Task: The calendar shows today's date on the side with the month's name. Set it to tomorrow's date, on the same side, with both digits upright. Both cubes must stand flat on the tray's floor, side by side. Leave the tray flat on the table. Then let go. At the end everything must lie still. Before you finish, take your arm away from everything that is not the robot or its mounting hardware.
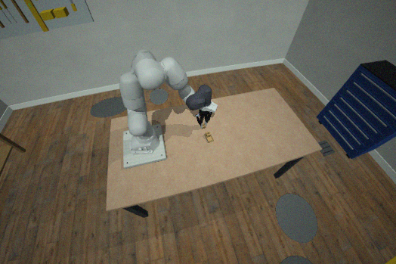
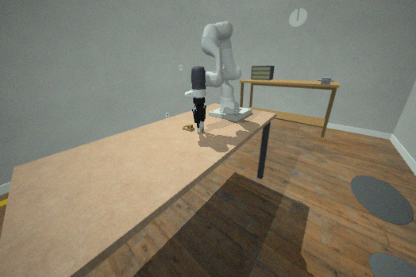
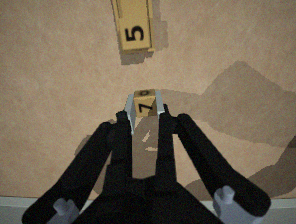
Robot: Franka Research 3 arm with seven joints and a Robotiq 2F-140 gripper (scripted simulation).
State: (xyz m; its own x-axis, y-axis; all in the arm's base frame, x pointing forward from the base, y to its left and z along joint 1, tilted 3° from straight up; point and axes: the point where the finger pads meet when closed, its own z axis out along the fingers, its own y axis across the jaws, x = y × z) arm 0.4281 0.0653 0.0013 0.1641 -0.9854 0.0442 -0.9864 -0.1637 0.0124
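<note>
The wooden digit cube is 3 cm below my hand. Round my hand: wooden tray (11 cm to the right, 3 cm below, 2 cm ahead).
</note>
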